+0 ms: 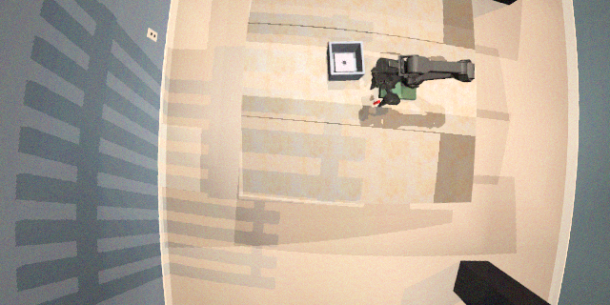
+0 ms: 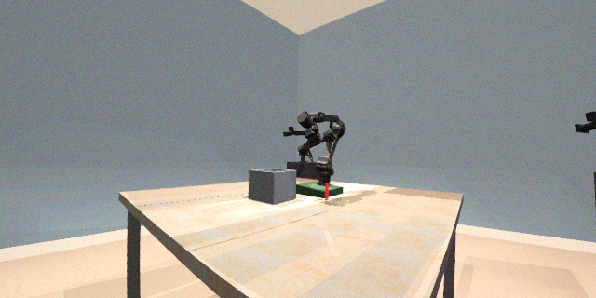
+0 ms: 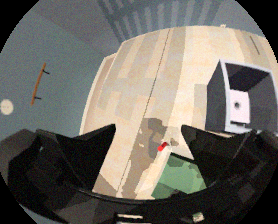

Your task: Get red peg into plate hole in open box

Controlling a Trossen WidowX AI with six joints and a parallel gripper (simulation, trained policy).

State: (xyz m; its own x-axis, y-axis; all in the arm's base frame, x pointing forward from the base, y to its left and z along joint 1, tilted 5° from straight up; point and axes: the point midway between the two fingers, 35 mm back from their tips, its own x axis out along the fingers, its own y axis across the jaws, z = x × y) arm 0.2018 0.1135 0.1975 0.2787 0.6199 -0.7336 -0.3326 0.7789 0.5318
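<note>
The red peg is 6 cm behind my gripper tip, 1 cm to the right of it and 16 cm below it. Round my gripper tip: holed plate (13 cm ahead, 18 cm to the right, 16 cm below).
</note>
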